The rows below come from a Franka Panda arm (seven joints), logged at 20 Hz.
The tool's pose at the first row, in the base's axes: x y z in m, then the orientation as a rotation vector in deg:
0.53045 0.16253 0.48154 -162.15 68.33 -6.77
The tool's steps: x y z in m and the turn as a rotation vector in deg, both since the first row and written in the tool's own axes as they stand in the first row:
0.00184 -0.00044 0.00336 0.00 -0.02 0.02
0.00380 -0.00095 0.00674 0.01 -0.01 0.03
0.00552 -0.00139 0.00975 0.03 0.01 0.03
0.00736 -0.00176 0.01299 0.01 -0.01 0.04
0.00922 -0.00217 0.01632 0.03 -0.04 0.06
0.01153 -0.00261 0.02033 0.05 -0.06 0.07
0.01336 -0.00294 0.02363 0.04 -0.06 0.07
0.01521 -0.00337 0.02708 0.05 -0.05 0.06
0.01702 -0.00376 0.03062 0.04 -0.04 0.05
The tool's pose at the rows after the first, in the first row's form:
0.53237 0.16163 0.47832 -162.13 68.35 -6.74
0.53443 0.16069 0.47509 -162.12 68.37 -6.76
0.53623 0.15987 0.47221 -162.11 68.36 -6.80
0.53809 0.15891 0.46911 -162.11 68.38 -6.76
0.54000 0.15798 0.46592 -162.08 68.39 -6.73
0.54231 0.15676 0.46207 -162.05 68.40 -6.71
0.54414 0.15579 0.45890 -162.05 68.40 -6.70
0.54607 0.15488 0.45559 -162.06 68.38 -6.72
0.54795 0.15397 0.45218 -162.07 68.38 -6.73

